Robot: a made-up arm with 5 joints.
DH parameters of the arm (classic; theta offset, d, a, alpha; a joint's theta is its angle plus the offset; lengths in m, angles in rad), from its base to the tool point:
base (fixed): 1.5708 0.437 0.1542 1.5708
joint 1: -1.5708 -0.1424 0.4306 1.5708
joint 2: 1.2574 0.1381 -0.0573 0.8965
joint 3: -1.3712 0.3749 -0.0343 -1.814
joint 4: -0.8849 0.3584 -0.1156 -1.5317
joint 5: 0 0.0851 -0.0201 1.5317
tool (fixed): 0.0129 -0.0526 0 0
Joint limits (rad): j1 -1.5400..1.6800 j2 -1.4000..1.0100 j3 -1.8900..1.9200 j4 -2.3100..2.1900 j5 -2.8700..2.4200
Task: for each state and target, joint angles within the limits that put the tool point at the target. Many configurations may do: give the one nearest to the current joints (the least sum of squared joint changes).
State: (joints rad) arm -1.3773 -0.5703 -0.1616 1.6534 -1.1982
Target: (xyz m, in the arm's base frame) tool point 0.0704 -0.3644 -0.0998
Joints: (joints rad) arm -0.2929 0.0089 -0.4297 1.3263 -1.3090
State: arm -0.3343 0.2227 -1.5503 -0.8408 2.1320
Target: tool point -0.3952 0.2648 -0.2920
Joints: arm 0.0932 0.0387 -1.7968 -1.0454 2.1817
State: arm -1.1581 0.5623 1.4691 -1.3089 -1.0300
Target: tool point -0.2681 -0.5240 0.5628
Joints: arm -0.8947 0.3904 1.8458 -1.0063 -0.9682
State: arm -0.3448 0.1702 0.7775 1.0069 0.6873
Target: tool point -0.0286 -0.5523 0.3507
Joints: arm -0.5302 0.1520 0.3164 1.1293 0.7652
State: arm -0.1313 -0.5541 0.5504 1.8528 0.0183
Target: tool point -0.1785 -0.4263 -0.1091
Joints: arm 0.1151 -0.5831 0.6494 1.8210 -0.0143
